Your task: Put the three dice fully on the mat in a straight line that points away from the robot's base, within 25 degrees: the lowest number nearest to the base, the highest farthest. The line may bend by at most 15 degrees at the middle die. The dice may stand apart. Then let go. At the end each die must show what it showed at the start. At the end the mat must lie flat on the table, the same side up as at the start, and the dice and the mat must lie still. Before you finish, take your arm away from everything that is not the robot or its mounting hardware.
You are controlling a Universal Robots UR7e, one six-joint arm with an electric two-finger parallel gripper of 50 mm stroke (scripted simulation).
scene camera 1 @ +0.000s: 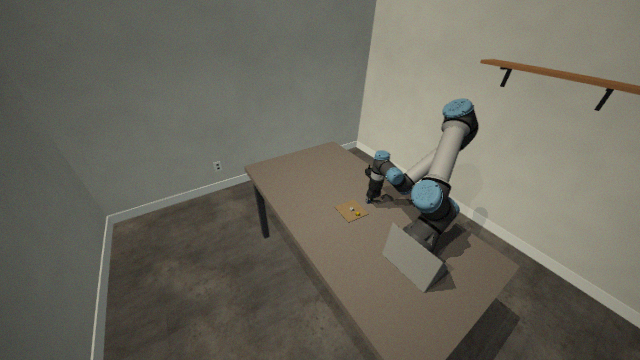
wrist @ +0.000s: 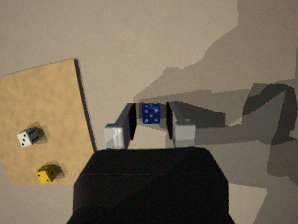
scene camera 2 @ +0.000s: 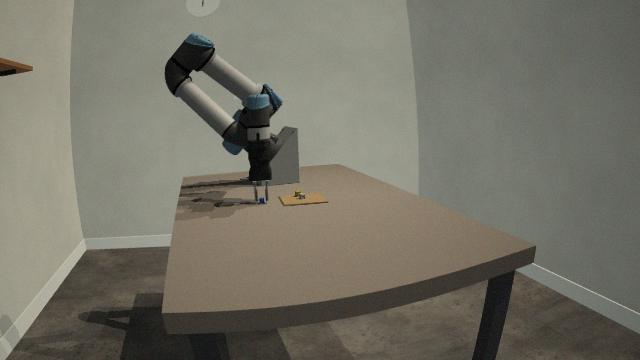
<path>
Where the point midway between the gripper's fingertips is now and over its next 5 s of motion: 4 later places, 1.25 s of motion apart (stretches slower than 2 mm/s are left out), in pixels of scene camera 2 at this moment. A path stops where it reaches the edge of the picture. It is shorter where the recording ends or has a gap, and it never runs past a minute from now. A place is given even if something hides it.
My gripper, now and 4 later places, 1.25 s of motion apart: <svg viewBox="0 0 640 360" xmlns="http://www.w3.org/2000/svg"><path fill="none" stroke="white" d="M261 200L261 189L269 171L306 171L307 199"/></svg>
</path>
